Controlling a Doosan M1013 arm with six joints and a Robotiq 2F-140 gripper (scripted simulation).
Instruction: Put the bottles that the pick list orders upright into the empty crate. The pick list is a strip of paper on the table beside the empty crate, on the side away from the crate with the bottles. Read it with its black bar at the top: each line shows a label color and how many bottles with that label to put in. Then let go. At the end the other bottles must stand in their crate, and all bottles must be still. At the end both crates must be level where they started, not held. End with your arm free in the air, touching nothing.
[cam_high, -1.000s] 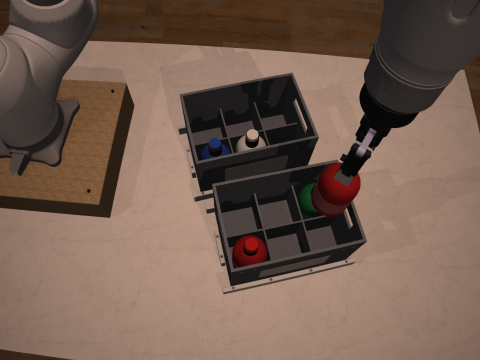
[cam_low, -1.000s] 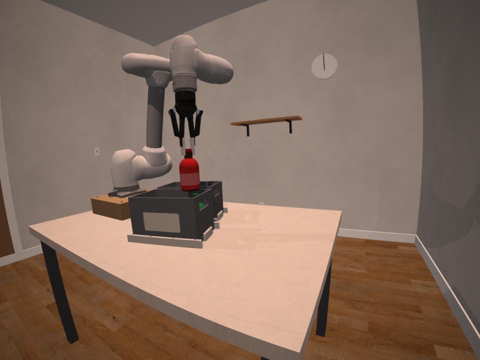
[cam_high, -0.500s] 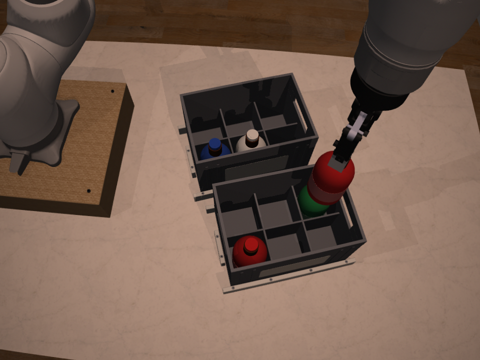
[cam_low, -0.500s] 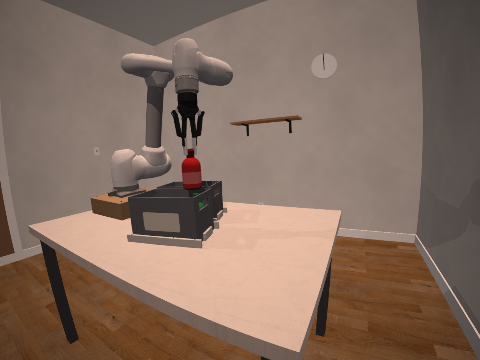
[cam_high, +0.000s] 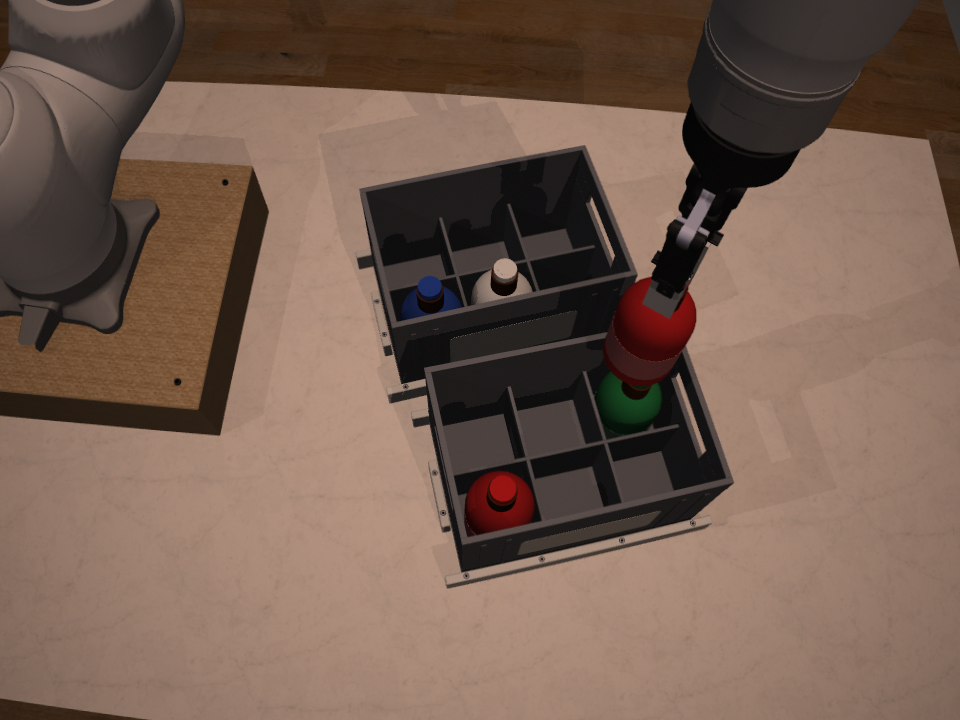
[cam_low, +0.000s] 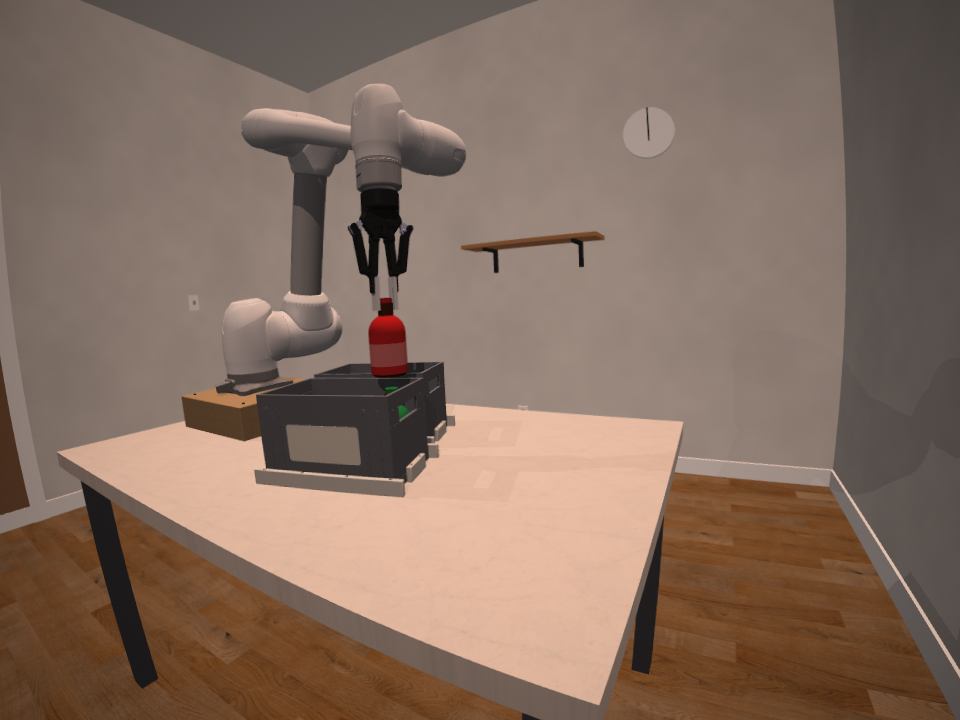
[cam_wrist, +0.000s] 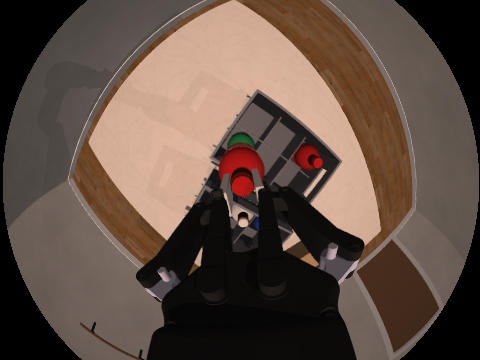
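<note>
The white bottle is 26 cm below my hand, 15 cm behind it and 10 cm to the left of it. The rest, counted from my hand: blue bottle: 26 cm below, 22 cm behind, 6 cm to the left; green bottle: 26 cm below, 1 cm to the right, 1 cm ahead; pick list: 35 cm below, 27 cm to the left, 23 cm behind.
</note>
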